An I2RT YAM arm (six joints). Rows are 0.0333 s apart.
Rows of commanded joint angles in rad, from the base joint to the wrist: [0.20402 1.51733 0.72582 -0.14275 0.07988 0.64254]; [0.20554 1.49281 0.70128 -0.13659 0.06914 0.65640]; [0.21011 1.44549 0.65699 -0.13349 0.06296 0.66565]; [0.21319 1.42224 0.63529 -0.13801 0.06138 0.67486]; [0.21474 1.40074 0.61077 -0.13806 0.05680 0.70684]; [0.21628 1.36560 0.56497 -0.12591 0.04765 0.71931]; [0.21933 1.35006 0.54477 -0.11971 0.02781 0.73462]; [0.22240 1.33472 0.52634 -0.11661 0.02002 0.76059]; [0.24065 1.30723 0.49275 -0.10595 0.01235 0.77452]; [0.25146 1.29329 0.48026 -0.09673 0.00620 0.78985]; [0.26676 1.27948 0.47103 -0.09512 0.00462 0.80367]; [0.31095 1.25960 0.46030 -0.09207 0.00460 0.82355]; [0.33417 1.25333 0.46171 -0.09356 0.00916 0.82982]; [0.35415 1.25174 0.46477 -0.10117 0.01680 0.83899]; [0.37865 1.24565 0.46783 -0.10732 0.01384 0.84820]
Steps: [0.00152 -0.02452 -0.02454 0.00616 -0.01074 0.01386]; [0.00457 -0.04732 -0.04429 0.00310 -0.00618 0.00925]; [0.00308 -0.02325 -0.02170 -0.00452 -0.00158 0.00921]; [0.00155 -0.02150 -0.02452 -0.00005 -0.00458 0.03198]; [0.00154 -0.03514 -0.04580 0.01215 -0.00915 0.01247]; [0.00305 -0.01554 -0.02020 0.00620 -0.01984 0.01531]; [0.00307 -0.01534 -0.01843 0.00310 -0.00779 0.02597]; [0.01825 -0.02749 -0.03359 0.01066 -0.00767 0.01393]; [0.01081 -0.01394 -0.01249 0.00922 -0.00615 0.01533]; [0.01530 -0.01381 -0.00923 0.00161 -0.00158 0.01382]; [0.04419 -0.01988 -0.01073 0.00305 -0.00002 0.01988]; [0.02322 -0.00627 0.00141 -0.00149 0.00456 0.00627]; [0.01998 -0.00159 0.00306 -0.00761 0.00764 0.00917]; [0.02450 -0.00609 0.00306 -0.00615 -0.00296 0.00921]
